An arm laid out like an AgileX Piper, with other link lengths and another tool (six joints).
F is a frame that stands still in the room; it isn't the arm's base.
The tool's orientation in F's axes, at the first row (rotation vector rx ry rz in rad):
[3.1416 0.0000 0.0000]
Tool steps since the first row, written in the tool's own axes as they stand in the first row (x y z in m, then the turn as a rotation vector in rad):
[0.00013 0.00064 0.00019 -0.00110 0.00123 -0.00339]
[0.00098 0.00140 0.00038 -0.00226 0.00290 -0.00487]
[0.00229 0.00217 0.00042 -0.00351 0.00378 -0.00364]
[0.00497 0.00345 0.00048 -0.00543 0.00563 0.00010]
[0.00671 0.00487 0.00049 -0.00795 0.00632 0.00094]
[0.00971 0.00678 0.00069 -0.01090 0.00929 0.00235]
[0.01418 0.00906 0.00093 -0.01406 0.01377 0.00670]
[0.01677 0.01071 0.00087 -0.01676 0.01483 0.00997]
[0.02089 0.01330 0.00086 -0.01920 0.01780 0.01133]
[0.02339 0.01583 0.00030 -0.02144 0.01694 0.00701]
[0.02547 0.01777 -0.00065 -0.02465 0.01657 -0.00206]
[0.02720 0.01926 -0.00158 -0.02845 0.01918 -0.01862]
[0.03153 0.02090 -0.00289 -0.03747 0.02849 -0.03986]
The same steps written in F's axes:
[0.00013 -0.00064 -0.00019 -0.00110 -0.00123 0.00339]
[0.00098 -0.00140 -0.00038 -0.00226 -0.00290 0.00487]
[0.00229 -0.00217 -0.00042 -0.00351 -0.00378 0.00364]
[0.00497 -0.00345 -0.00048 -0.00543 -0.00563 -0.00010]
[0.00671 -0.00487 -0.00049 -0.00795 -0.00632 -0.00094]
[0.00971 -0.00678 -0.00069 -0.01090 -0.00929 -0.00235]
[0.01418 -0.00906 -0.00093 -0.01406 -0.01377 -0.00670]
[0.01677 -0.01071 -0.00087 -0.01676 -0.01483 -0.00997]
[0.02089 -0.01330 -0.00086 -0.01920 -0.01780 -0.01133]
[0.02339 -0.01583 -0.00030 -0.02144 -0.01694 -0.00701]
[0.02547 -0.01777 0.00065 -0.02465 -0.01657 0.00206]
[0.02720 -0.01926 0.00158 -0.02845 -0.01918 0.01862]
[0.03153 -0.02090 0.00289 -0.03747 -0.02849 0.03986]

